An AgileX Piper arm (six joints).
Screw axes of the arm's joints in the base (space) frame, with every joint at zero. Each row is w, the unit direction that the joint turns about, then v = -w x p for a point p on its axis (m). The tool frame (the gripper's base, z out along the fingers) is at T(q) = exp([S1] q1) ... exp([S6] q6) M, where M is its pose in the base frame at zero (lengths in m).
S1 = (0, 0, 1, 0, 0, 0)
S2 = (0, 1, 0, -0.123, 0, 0)
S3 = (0, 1, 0, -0.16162, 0, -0.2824)
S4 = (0.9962, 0, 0.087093, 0, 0.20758, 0)
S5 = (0, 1, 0, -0.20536, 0, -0.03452)
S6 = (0.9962, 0, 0.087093, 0, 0.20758, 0)
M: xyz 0.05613 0 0.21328 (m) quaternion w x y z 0.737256 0 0.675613 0
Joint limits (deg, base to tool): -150..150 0..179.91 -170..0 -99.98..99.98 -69.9..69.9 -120..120
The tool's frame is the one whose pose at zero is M.
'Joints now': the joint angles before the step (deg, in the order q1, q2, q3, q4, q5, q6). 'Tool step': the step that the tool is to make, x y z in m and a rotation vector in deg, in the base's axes. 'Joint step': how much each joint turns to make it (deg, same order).
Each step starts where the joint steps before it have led.
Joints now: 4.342, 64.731, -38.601, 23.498, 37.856, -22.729
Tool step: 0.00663, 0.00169, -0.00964, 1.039, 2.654, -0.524
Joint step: 0.002, 2.855, -0.001, 1.483, -0.266, -0.176
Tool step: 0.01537, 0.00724, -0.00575, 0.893, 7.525, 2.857
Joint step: 0.620, 6.136, -4.358, 0.424, 6.245, -0.005
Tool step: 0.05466, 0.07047, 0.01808, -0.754, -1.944, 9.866
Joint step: 13.395, 13.090, -16.762, -3.898, 0.297, 5.968
